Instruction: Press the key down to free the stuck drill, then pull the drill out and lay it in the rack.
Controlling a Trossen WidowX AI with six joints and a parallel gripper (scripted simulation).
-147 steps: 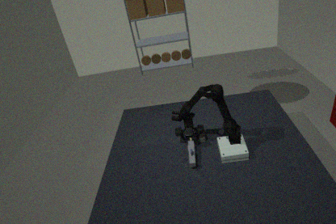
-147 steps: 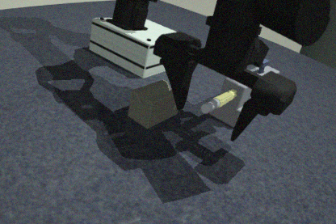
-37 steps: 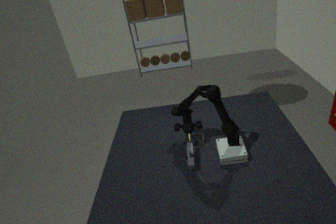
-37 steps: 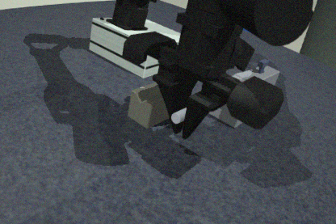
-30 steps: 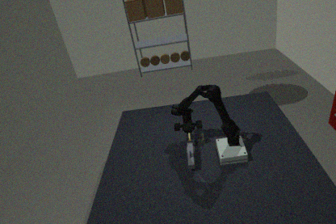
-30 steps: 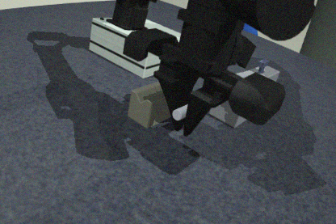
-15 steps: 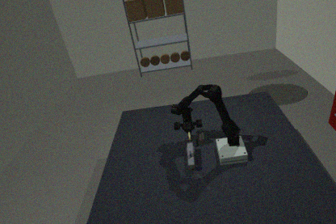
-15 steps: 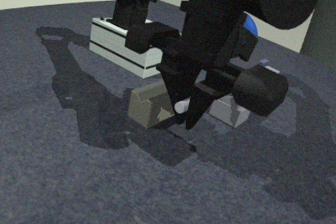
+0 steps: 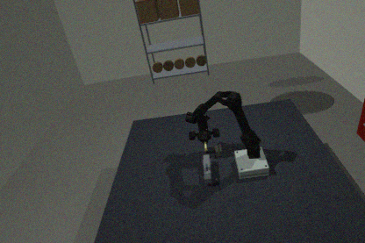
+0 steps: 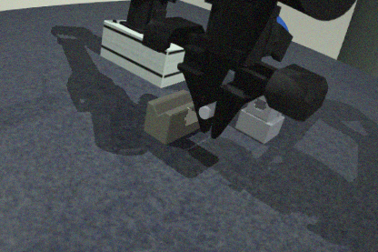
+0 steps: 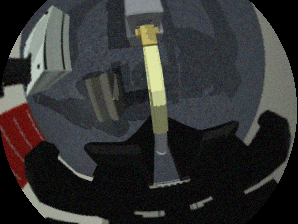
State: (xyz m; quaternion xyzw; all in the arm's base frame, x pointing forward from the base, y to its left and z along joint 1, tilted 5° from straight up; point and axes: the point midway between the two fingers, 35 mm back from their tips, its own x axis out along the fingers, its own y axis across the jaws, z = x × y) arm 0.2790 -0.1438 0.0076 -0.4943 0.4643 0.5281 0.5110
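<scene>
My gripper tip is now 8 cm past the rack, 3 cm to the right of it and 3 cm above it. Also, from my gripper tip: yellow drill: 4 cm to the left, 3 cm above; then light grey holder block: 20 cm to the left, 1 cm below, 1 cm behind; then small dark key: 23 cm to the left, 1 cm behind, 1 cm above.
</scene>
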